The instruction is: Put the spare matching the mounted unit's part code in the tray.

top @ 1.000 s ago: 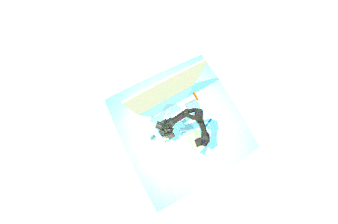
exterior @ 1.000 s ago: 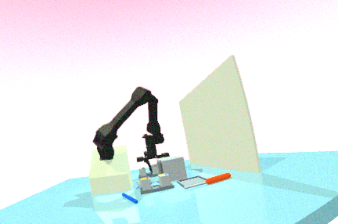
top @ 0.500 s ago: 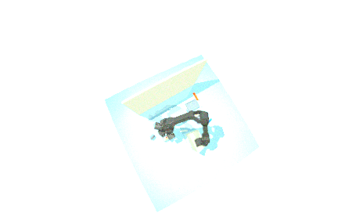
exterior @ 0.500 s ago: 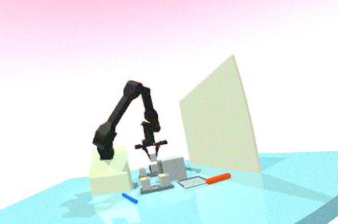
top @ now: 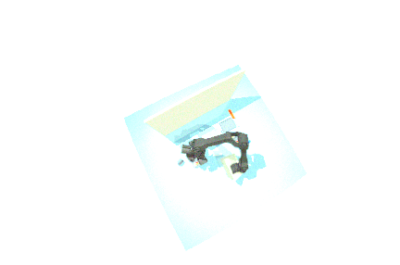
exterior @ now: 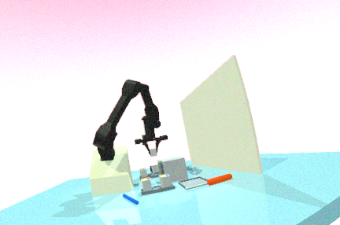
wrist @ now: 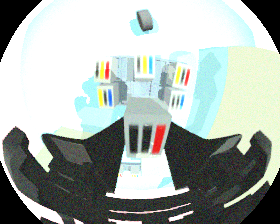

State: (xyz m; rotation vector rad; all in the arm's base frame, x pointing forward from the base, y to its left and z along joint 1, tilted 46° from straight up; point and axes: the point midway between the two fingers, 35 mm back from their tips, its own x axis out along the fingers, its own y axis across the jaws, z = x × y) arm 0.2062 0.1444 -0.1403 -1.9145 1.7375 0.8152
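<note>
My gripper tip is 140 mm short of the tray, 340 mm to the left of it and 120 mm above it. From my gripper tip the other things lie so: grey spare: 20 mm above; then mounted unit: 80 mm ahead, 150 mm to the right, 70 mm below; then tall beige panel: 310 mm ahead, 110 mm to the right, 100 mm above.
</note>
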